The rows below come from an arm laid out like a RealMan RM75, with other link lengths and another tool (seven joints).
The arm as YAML. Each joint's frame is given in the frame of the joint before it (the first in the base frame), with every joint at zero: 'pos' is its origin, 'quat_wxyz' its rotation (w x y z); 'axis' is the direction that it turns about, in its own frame. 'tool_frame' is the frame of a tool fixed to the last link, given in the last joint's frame.
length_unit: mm
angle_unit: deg
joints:
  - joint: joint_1
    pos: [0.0, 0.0, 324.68]
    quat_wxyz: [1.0, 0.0, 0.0, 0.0]
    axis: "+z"
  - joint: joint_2
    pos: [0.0, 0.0, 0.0]
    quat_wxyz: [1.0, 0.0, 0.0, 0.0]
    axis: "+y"
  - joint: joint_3
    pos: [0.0, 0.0, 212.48]
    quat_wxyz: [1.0, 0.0, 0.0, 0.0]
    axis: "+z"
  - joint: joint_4
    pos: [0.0, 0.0, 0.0]
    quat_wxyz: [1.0, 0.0, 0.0, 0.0]
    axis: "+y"
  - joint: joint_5
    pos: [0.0, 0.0, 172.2]
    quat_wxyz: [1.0, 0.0, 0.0, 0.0]
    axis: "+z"
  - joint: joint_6
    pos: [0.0, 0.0, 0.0]
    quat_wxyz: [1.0, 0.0, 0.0, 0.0]
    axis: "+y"
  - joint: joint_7
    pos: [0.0, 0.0, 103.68]
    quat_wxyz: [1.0, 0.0, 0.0, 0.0]
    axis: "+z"
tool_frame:
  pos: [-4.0, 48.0, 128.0]
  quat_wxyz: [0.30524, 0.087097, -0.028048, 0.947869]
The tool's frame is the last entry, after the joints.
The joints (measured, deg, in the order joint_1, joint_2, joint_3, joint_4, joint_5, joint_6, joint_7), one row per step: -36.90, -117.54, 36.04, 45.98, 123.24, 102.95, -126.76; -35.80, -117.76, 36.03, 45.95, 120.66, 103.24, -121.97; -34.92, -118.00, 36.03, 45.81, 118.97, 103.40, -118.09; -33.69, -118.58, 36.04, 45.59, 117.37, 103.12, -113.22; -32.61, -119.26, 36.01, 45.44, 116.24, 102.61, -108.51; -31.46, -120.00, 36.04, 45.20, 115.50, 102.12, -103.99; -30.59, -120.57, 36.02, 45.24, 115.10, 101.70, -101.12; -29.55, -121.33, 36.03, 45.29, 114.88, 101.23, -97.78; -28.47, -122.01, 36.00, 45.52, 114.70, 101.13, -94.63; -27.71, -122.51, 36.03, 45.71, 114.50, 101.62, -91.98; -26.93, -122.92, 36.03, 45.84, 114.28, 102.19, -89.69; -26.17, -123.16, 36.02, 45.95, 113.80, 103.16, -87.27; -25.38, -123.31, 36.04, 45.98, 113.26, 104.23, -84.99; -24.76, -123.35, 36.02, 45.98, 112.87, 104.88, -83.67; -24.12, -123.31, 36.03, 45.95, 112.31, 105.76, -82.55; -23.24, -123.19, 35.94, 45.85, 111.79, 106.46, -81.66; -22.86, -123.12, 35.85, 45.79, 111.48, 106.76, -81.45; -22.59, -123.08, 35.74, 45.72, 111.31, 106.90, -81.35
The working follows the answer.
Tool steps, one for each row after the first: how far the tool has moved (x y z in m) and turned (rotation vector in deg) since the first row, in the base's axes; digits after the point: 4 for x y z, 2 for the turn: 0.0017, -0.0038, 0.0029, 2.73, -1.79, -3.83; 0.0019, -0.0071, 0.0040, 4.85, -2.91, -6.71; 0.0003, -0.0108, 0.0026, 7.59, -3.84, -9.78; -0.0018, -0.0136, -0.0001, 10.32, -4.27, -12.62; -0.0050, -0.0172, -0.0042, 12.67, -4.41, -15.09; -0.0076, -0.0192, -0.0071, 14.33, -4.31, -16.52; -0.0110, -0.0223, -0.0114, 16.03, -4.05, -18.14; -0.0142, -0.0262, -0.0148, 17.57, -3.80, -19.80; -0.0156, -0.0311, -0.0170, 18.53, -3.92, -21.64; -0.0169, -0.0359, -0.0185, 19.35, -4.14, -23.15; -0.0176, -0.0413, -0.0184, 20.27, -4.62, -24.97; -0.0183, -0.0469, -0.0179, 21.13, -5.19, -26.67; -0.0193, -0.0502, -0.0172, 21.73, -5.53, -27.48; -0.0198, -0.0541, -0.0155, 22.25, -6.11, -28.22; -0.0217, -0.0574, -0.0136, 22.82, -6.50, -28.36; -0.0224, -0.0586, -0.0124, 23.10, -6.75, -28.24; -0.0230, -0.0591, -0.0116, 23.30, -6.88, -28.03
Tool pose at each row, in the base's axes (x y z in m, rotation vector in deg; rounded; the steps above come from the unrounded poses): -0.1033, 0.2677, 0.0593, -113.32, 100.34, -4.25; -0.1016, 0.2639, 0.0622, -107.42, 102.14, -4.85; -0.1014, 0.2606, 0.0633, -103.01, 103.49, -5.01; -0.1030, 0.2569, 0.0620, -98.05, 104.81, -4.51; -0.1051, 0.2541, 0.0592, -93.47, 106.10, -3.49; -0.1083, 0.2505, 0.0551, -89.56, 107.29, -2.42; -0.1109, 0.2485, 0.0523, -87.14, 107.93, -1.39; -0.1143, 0.2454, 0.0479, -84.56, 108.77, -0.24; -0.1175, 0.2415, 0.0445, -82.04, 109.67, 0.74; -0.1188, 0.2366, 0.0424, -79.62, 110.68, 0.84; -0.1202, 0.2318, 0.0409, -77.58, 111.38, 0.85; -0.1209, 0.2264, 0.0409, -75.09, 112.10, 0.59; -0.1216, 0.2208, 0.0415, -72.74, 112.65, 0.25; -0.1226, 0.2175, 0.0422, -71.47, 112.78, 0.18; -0.1231, 0.2136, 0.0438, -70.27, 112.74, -0.16; -0.1250, 0.2102, 0.0457, -69.66, 112.34, -0.09; -0.1257, 0.2091, 0.0470, -69.53, 111.97, -0.05; -0.1263, 0.2086, 0.0477, -69.57, 111.65, 0.06

